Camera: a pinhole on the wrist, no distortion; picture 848 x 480 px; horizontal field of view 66.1 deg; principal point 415.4 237.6 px. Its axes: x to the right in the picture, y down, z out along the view. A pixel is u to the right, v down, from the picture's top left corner.
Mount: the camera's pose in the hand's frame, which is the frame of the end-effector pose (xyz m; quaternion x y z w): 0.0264 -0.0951 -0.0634 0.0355 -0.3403 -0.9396 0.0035
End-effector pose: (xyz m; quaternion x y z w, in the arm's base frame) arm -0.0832 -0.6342 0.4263 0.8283 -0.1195 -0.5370 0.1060
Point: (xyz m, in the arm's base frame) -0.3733 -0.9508 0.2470
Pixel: 235.2 217.4
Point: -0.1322 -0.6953 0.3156
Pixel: 136.9 248.8
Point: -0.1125 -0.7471 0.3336
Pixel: 131.4 75.3
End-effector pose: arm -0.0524 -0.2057 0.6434 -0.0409 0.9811 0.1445 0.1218
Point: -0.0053 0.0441 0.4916
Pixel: 443.6 181.7
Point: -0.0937 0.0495 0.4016
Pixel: 277.6 255.1
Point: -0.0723 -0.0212 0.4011
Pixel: 292.4 331.9
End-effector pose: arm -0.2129 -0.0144 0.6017 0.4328 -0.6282 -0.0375 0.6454
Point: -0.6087 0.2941 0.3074
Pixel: outside the picture
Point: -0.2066 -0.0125 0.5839
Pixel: 631.2 82.2
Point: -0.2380 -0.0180 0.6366
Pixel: 384.5 30.0
